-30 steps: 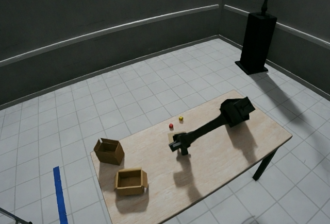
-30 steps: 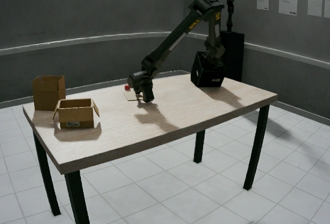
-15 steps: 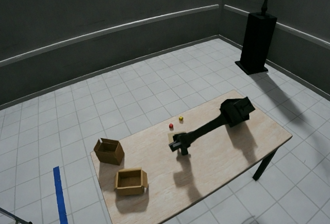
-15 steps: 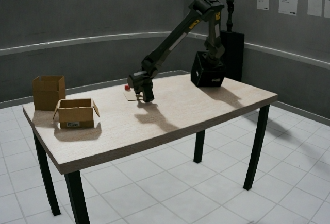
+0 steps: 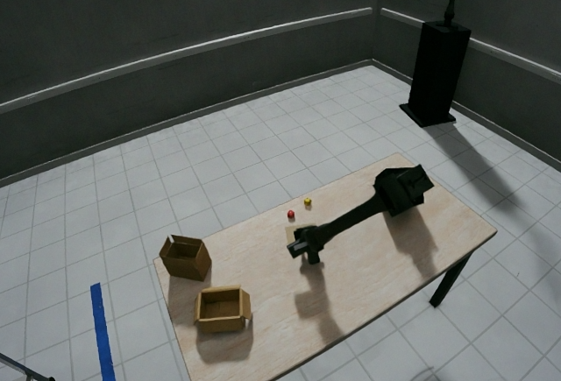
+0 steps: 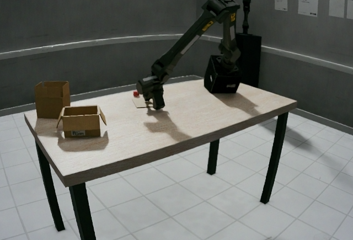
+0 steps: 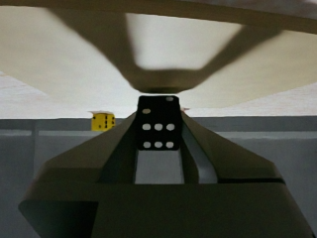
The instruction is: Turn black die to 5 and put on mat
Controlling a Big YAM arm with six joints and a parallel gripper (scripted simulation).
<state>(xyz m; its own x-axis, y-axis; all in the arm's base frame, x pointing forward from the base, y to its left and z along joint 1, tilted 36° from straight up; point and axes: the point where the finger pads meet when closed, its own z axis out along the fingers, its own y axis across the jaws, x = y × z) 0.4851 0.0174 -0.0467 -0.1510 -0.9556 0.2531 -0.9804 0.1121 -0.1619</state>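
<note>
My gripper is now right at the black die. Also, from my hand: yellow die (170 mm to the right, 80 mm behind, 10 mm below); red die (120 mm to the right, 20 mm ahead, 10 mm below); tan mat (20 mm below, 10 mm to the left).
</note>
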